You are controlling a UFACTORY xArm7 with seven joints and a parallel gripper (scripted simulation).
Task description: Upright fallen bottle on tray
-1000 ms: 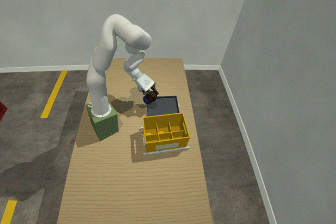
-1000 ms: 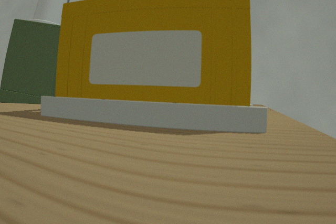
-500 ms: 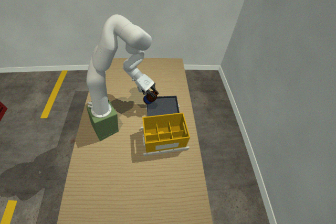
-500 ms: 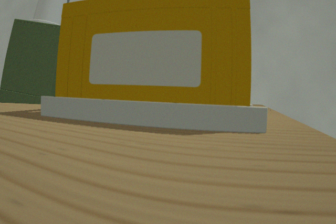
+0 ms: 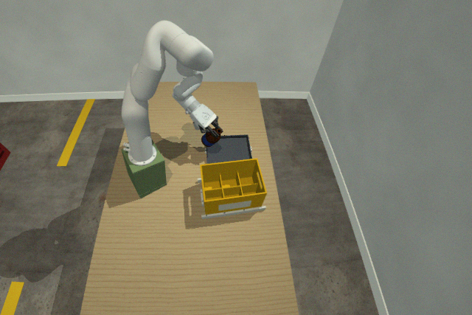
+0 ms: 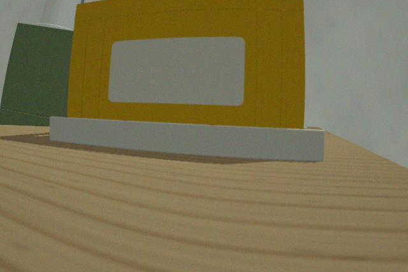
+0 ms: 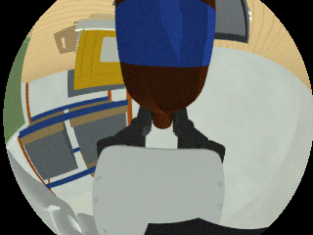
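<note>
Now: hand 20 mm past the bottle, 10 mm to the right of it and 50 mm above it. Also, from my hand: dark grey tray: 60 mm ahead, 50 mm to the left, 200 mm below; crate: 110 mm ahead, 230 mm to the right, 130 mm below.
</note>
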